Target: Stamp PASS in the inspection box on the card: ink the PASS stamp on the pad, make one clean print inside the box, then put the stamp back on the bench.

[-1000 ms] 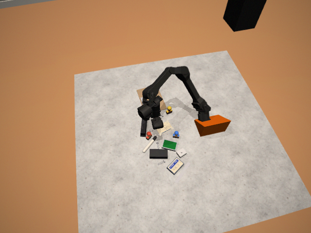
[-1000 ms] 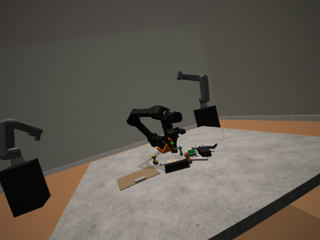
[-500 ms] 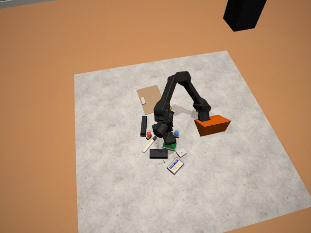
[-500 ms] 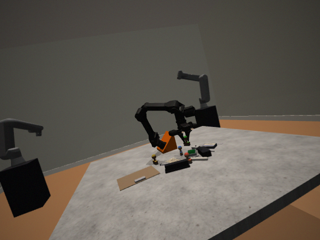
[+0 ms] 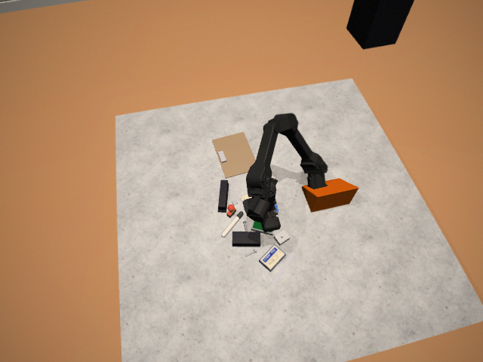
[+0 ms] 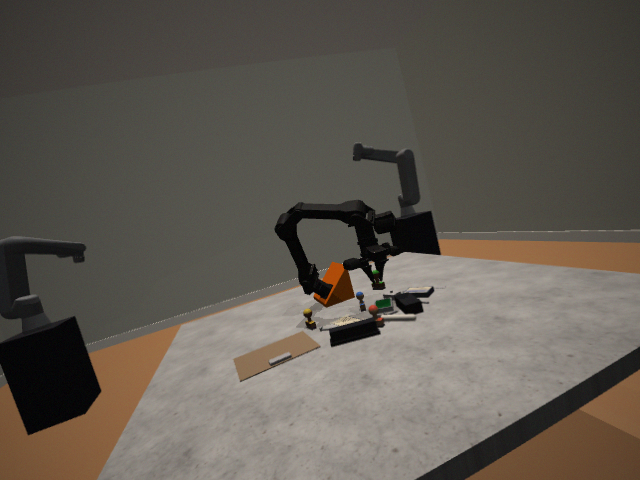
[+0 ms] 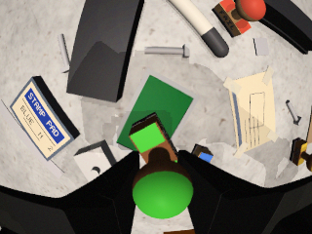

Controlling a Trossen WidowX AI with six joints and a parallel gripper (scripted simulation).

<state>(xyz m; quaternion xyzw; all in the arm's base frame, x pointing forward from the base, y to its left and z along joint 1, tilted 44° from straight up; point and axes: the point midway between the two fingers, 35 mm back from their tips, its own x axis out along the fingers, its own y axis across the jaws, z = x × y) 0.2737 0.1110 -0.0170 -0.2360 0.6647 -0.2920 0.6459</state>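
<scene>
Now: gripper tip 9 cm above the green ink pad. Also, from my gripper tip: white block: 5 cm behind, 7 cm to the left, 7 cm below; green-knobbed stamp: right at my gripper tip; blue stamp: 6 cm behind, 5 cm to the right, 7 cm below.
</scene>
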